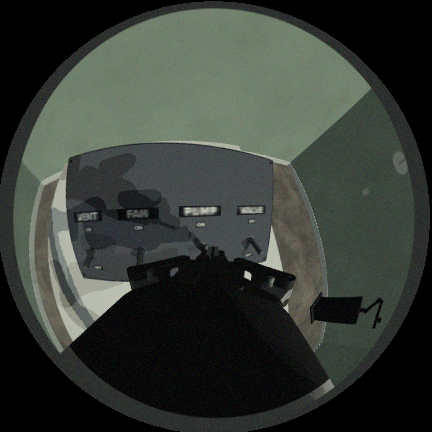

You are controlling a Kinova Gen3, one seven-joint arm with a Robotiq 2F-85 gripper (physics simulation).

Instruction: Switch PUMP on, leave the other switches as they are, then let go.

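Frame: origin at the arm's base, x ahead, y left, z up, level; centimetres.
Seen in the pictures: gripper, fingertip midpoint: (pixel 212 253).
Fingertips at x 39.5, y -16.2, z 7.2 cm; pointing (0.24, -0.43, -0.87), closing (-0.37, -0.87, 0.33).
Observation:
Pixels of each thing's top centre, then the offset from my fingertips to it. "*": a spot on its surface instead.
- PUMP label, top centre: (pixel 201 209) dz -5.2, dx +7.8, dy -2.3 cm
- mark, surface spot: (pixel 201 225) * dz -7.0, dx +5.3, dy -1.9 cm
- FAN lever, top centre: (pixel 137 259) dz -5.4, dx +2.3, dy +11.1 cm
- VENT lever, top centre: (pixel 83 258) dz -5.4, dx +4.7, dy +22.9 cm
- VALVE lever, top centre: (pixel 260 244) dz -5.4, dx -2.6, dy -12.3 cm
The grey switch panel (pixel 170 175) carries four labelled switches. The PUMP label (pixel 200 211) has an ON mark (pixel 201 225) below it. My gripper (pixel 212 253) is shut and empty, with its tips below the PUMP label at the PUMP switch's place. A small grey piece shows at the tips; the rest of the PUMP switch is hidden, and I cannot tell how its lever stands. The FAN lever (pixel 140 256) points down, partly behind the gripper. The VENT lever (pixel 90 257) at the left points down. The VALVE lever (pixel 256 245) at the right slants down.
The panel stands over a pale surface with a brown strip (pixel 298 240) at the right. Dark shadows cross the panel's left and middle. A black box-like object (pixel 339 310) with a thin bent arm shows at the right. Green walls (pixel 200 80) stand behind.

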